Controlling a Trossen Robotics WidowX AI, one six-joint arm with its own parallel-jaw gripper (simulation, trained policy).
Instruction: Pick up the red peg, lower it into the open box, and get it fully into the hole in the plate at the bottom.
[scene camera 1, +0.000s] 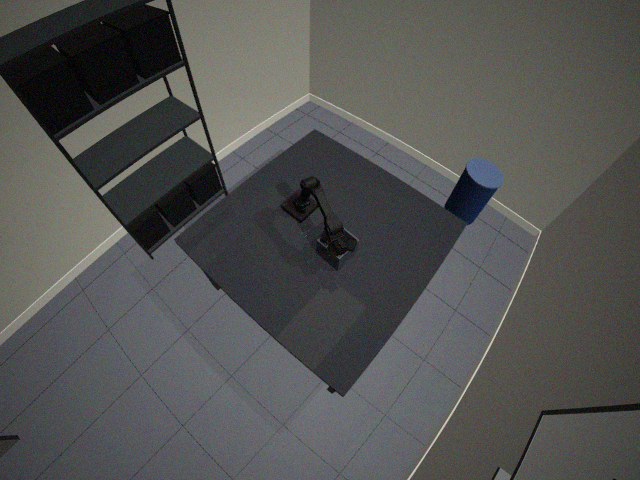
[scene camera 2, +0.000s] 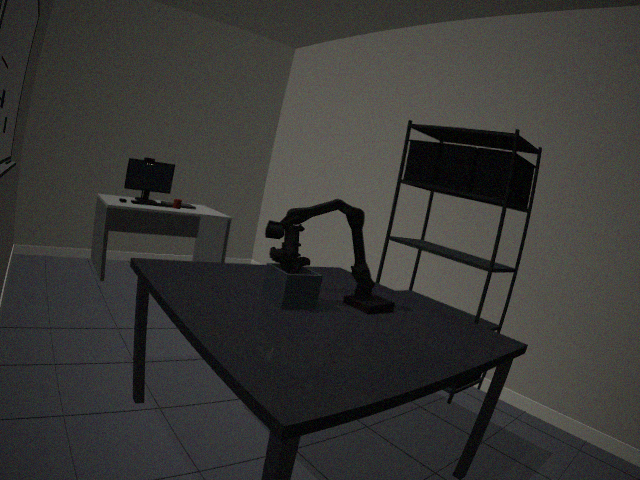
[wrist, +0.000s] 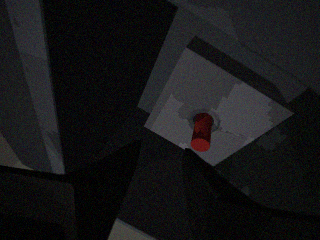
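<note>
Gripper (scene camera 2: 289, 280) visible. Scene camera 2 misses the plate, hidden by a grey box. Wrist view: plate (wrist: 244, 105), gripper (wrist: 162, 149).
</note>
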